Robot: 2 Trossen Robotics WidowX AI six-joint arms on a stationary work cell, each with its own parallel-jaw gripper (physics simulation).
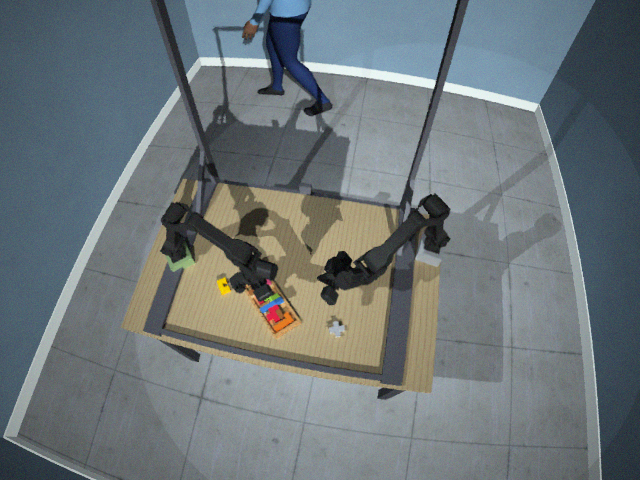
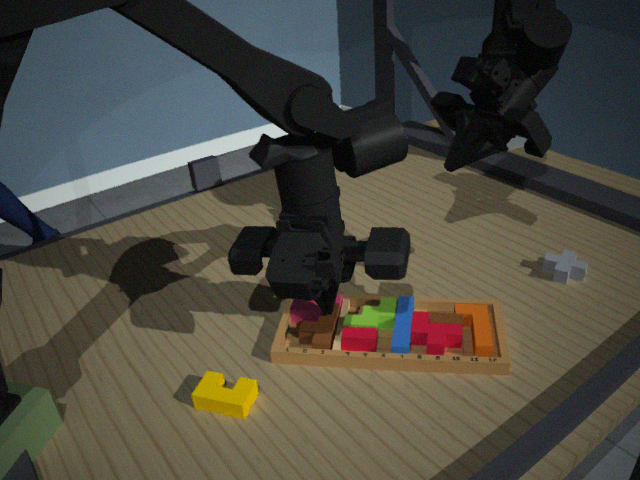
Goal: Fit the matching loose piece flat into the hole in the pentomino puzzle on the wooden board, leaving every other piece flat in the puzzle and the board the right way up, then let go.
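Where they show: left gripper, between the fingertips: (image 1: 317, 278) (image 2: 447, 169); right gripper, between the fingertips: (image 1: 260, 286) (image 2: 329, 312); left arm's base, origin of its link: (image 1: 432, 245); right arm's base, origin of its link: (image 1: 177, 254).
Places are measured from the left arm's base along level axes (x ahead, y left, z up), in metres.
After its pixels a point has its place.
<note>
The wooden board (image 1: 279, 334) {x 0.442, y 0.524, z -0.053 m} (image 2: 387, 365) {x 0.557, y 0.467, z -0.062 m} lies right way up on the table, holding magenta (image 2: 305, 311) {x 0.599, y 0.356, z -0.046 m}, brown (image 2: 320, 335) {x 0.604, y 0.406, z -0.045 m}, lime (image 2: 372, 316) {x 0.539, y 0.406, z -0.045 m}, blue (image 2: 403, 325) {x 0.518, y 0.438, z -0.045 m}, red (image 2: 436, 335) {x 0.497, y 0.470, z -0.045 m} and orange (image 2: 482, 330) {x 0.450, y 0.490, z -0.045 m} pieces. My right gripper (image 1: 265, 295) {x 0.578, y 0.377, z -0.042 m} (image 2: 326, 310) {x 0.578, y 0.377, z -0.042 m} is shut and empty, fingertips down at the magenta and brown pieces; it partly hides them, and contact is unclear. A yellow U-shaped piece (image 1: 223, 285) {x 0.720, y 0.426, z -0.052 m} (image 2: 224, 401) {x 0.728, y 0.444, z -0.051 m} and a light grey cross piece (image 1: 336, 328) {x 0.257, y 0.431, z -0.051 m} (image 2: 564, 267) {x 0.270, y 0.442, z -0.051 m} lie loose on the table. My left gripper (image 1: 320, 278) {x 0.371, y 0.314, z 0.063 m} (image 2: 451, 166) {x 0.371, y 0.314, z 0.063 m} is shut and empty above the table, away from the board.
The yellow piece lies left of the board, the grey cross right of it. A dark frame rail (image 1: 398, 330) {x 0.039, y 0.365, z -0.049 m} (image 2: 568, 382) borders the table. A green block (image 1: 181, 259) {x 0.925, y 0.400, z -0.021 m} (image 2: 31, 423) {x 0.908, y 0.405, z -0.034 m} is under the right arm's base. A person (image 1: 289, 46) is behind the table.
</note>
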